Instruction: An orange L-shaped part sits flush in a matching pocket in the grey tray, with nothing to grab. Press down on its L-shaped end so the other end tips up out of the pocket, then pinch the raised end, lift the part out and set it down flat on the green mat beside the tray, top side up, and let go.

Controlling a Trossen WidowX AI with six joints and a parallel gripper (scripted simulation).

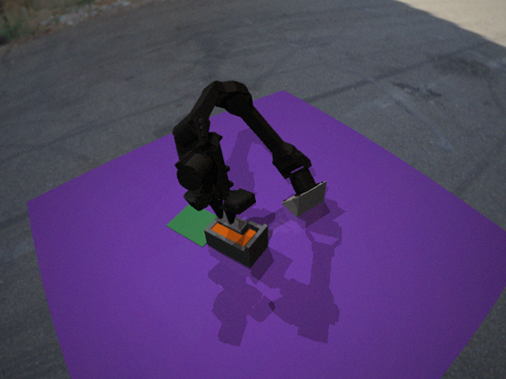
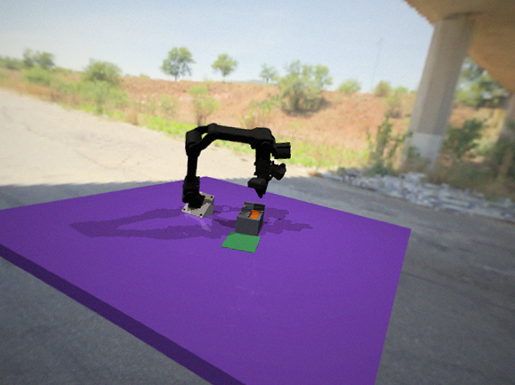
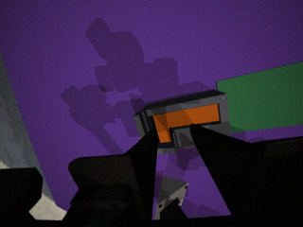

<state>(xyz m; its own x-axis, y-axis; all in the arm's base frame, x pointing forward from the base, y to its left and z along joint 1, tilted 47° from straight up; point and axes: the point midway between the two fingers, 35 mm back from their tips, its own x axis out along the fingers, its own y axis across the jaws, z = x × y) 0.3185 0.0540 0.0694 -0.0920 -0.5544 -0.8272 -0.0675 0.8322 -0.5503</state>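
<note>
The orange L-shaped part lies 3 cm behind my gripper tip and 9 cm below it. The rest, counted from my gripper tip: green mat (16 cm to the right, 16 cm below).
</note>
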